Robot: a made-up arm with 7 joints.
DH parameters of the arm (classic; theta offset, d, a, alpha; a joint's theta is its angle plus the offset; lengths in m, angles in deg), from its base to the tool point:
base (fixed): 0 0.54 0.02 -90
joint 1: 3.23 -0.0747 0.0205 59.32
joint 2: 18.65 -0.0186 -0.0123 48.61
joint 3: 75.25 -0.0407 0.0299 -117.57
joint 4: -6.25 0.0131 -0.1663 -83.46
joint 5: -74.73 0.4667 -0.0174 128
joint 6: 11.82 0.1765 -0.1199 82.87
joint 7: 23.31 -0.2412 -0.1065 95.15
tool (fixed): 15.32 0.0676 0 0
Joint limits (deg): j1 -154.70..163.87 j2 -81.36..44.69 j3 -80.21..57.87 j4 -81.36..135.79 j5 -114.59..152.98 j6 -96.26..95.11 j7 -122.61..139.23
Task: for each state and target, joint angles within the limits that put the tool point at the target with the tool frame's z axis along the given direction. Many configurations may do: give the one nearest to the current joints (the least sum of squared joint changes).
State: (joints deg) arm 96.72 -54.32 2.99 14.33 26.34 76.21 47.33
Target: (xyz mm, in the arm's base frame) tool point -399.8 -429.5 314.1 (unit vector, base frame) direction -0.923 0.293 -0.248
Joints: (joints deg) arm 100.93 -39.08 14.82 16.08 17.83 54.92 23.52
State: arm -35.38 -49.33 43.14 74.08 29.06 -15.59 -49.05
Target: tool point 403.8 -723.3 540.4 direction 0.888 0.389 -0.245
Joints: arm -22.70 -30.55 53.02 65.01 12.96 -13.92 -19.52
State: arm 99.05 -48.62 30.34 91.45 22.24 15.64 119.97
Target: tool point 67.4 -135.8 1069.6 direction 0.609 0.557 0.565
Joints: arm 87.38 -77.96 -12.55 106.29 -11.49 60.96 115.32
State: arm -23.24 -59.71 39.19 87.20 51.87 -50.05 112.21
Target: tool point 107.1 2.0 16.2 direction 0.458 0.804 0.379
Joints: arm -42.11 -81.36 4.79 96.22 51.99 -72.76 136.08
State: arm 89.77 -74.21 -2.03 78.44 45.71 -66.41 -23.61
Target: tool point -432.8 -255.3 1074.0 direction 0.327 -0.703 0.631
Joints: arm 96.79 -81.36 23.94 101.61 86.23 -62.28 -42.87
